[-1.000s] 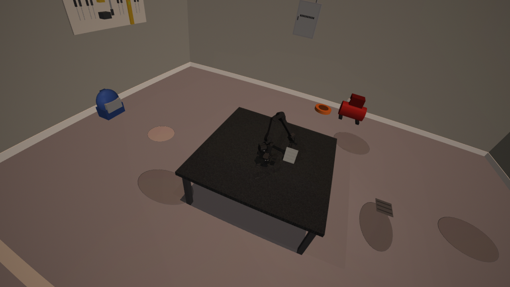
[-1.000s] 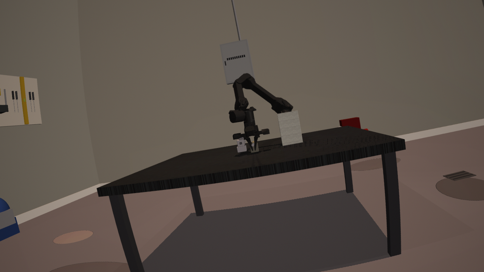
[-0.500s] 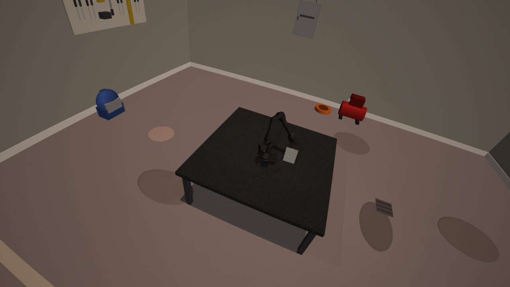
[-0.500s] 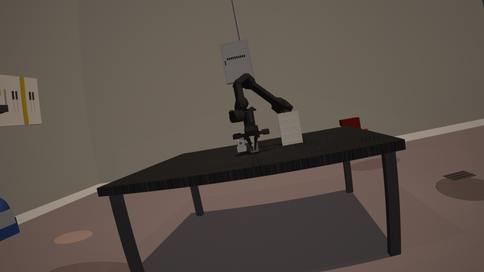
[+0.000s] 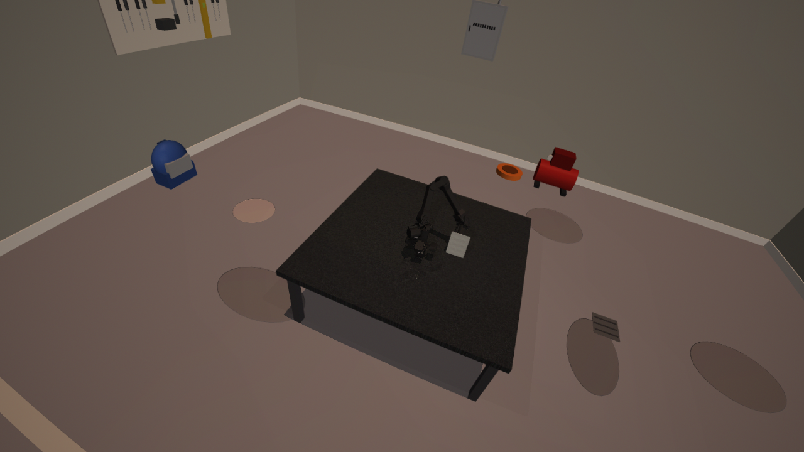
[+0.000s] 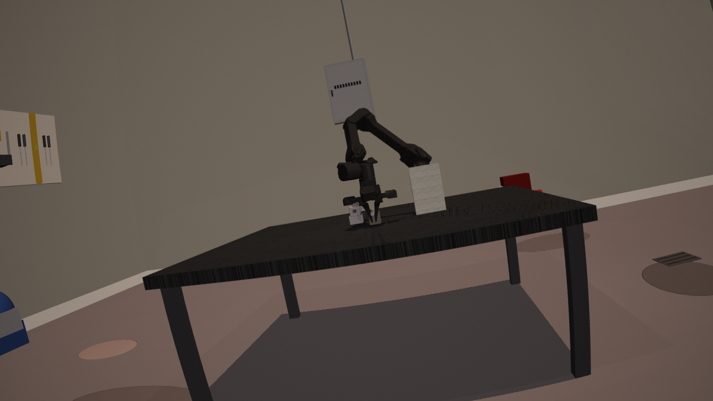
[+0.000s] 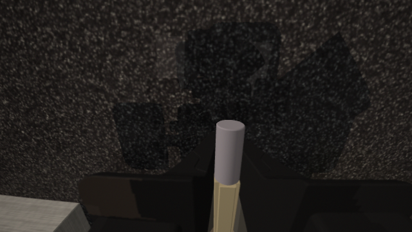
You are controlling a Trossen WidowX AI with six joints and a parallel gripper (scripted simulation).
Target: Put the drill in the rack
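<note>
The v-shaped rack lies 5 cm to the right of my gripper tip and 1 cm above it. The rest, counted from my gripper tip: thin dark drill: 6 cm ahead, 26 cm to the right, 4 cm above; grey block: 6 cm ahead, 22 cm to the right, 4 cm above.
</note>
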